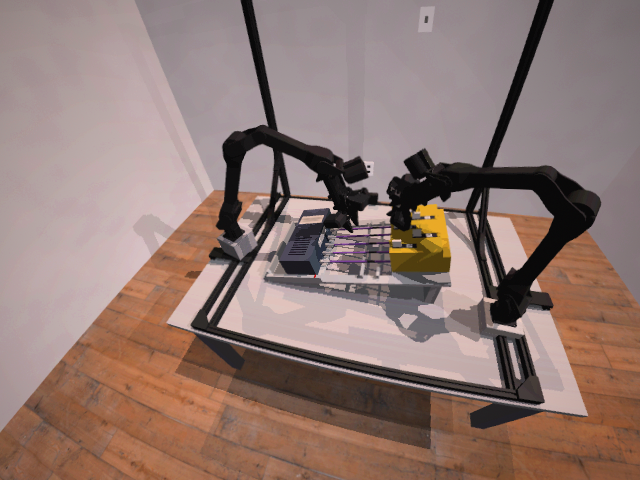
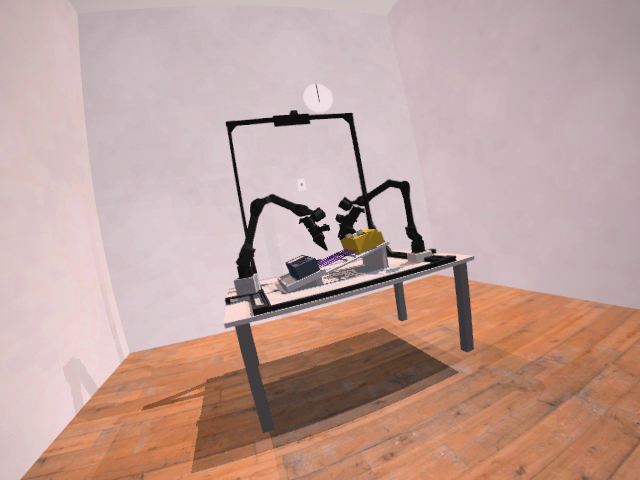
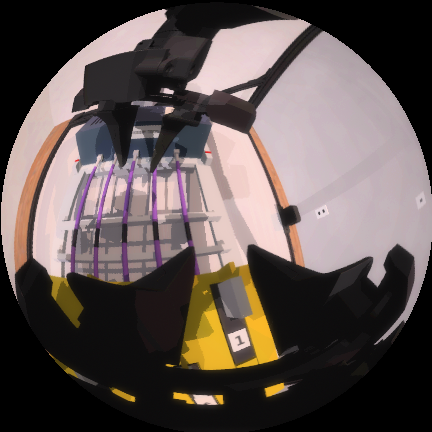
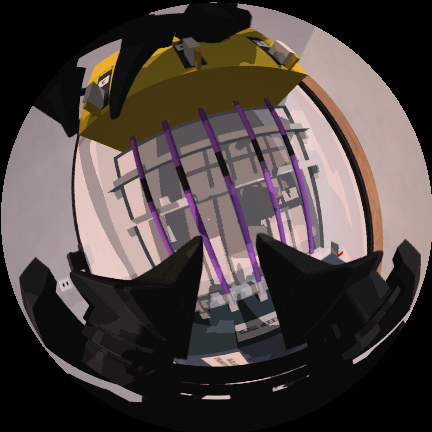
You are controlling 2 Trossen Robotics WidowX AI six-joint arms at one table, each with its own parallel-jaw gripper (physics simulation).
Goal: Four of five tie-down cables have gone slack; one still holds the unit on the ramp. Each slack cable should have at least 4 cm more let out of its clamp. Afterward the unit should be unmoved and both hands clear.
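The dark blue unit point(image 1: 299, 264) point(image 2: 303, 268) point(image 3: 195, 137) sits at the low end of the white ramp point(image 1: 341, 281). Several purple cables point(image 3: 129, 195) point(image 4: 240, 212) run up from it to the yellow clamp block point(image 1: 421, 262) point(image 2: 369, 241) point(image 4: 200, 90). Which cables are slack is not clear. My left gripper point(image 1: 400, 226) point(image 3: 220, 251) is partly open and empty, over the block's back part; the grey lever point(image 3: 235, 298) by label 1 shows between its fingers. My right gripper point(image 1: 349, 227) point(image 2: 324, 248) point(image 4: 229, 240) is partly open and empty above the cables' unit end. My left hand hides some levers.
Grey levers point(image 4: 191, 50) point(image 4: 284, 52) stand on the block's top. The ramp has crossbars under the cables. A black frame point(image 1: 310, 356) runs around the white table top point(image 1: 330, 320), with tall posts at the back. The two grippers are close together.
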